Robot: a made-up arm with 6 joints.
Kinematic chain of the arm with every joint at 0, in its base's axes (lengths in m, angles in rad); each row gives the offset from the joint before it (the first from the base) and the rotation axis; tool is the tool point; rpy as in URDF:
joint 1: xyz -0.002 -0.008 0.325 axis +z
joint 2: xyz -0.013 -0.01 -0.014 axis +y
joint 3: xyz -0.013 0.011 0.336 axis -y
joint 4: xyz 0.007 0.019 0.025 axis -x
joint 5: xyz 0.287 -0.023 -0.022 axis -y
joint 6: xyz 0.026 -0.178 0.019 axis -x
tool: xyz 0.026 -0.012 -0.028 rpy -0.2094 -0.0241 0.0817
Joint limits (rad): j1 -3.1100..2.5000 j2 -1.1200..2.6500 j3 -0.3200..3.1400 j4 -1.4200..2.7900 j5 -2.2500..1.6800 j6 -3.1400..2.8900
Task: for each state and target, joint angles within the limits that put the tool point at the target. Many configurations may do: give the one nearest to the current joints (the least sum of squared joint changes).
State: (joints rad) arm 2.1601 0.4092 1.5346 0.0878 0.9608 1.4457
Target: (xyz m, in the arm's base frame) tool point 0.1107 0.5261 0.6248
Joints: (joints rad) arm 1.7604 0.8201 1.0863 -0.2735 1.1395 1.5006
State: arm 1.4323 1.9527 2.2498 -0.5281 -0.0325 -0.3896
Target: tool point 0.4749 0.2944 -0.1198
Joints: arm 0.7364 2.2642 2.0357 -0.8362 0.0058 -0.1411
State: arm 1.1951 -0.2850 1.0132 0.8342 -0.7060 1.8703
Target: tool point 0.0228 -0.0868 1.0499
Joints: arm 1.0223 -0.3013 0.5308 1.2510 -0.5324 1.9715
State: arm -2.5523 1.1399 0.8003 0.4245 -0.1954 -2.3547
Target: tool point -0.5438 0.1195 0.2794
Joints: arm -3.0961 0.9993 0.2178 0.0977 -0.2714 -2.2814
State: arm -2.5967 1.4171 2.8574 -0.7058 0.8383 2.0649
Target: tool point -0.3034 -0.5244 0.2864
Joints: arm -1.8321 2.0395 2.7928 -0.8554 0.9825 2.1246
